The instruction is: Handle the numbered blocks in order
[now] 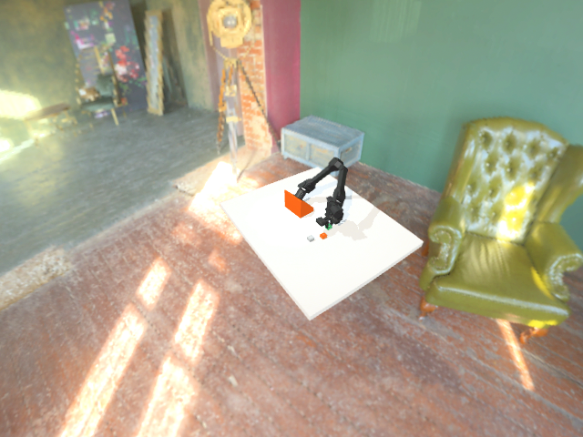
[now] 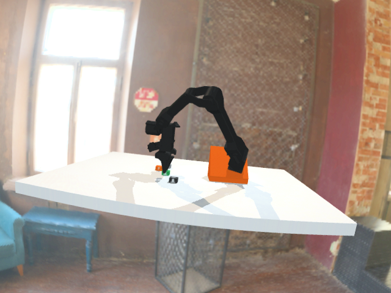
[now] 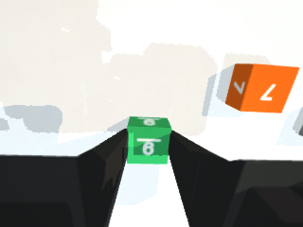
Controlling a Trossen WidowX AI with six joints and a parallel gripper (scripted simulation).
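My gripper tip is now right at the green block. The rest, counted from my gripper tip: grey block 16 cm to the right, 3 cm ahead; then black block 11 cm to the left, 7 cm behind; then orange block 7 cm to the right, 5 cm ahead.
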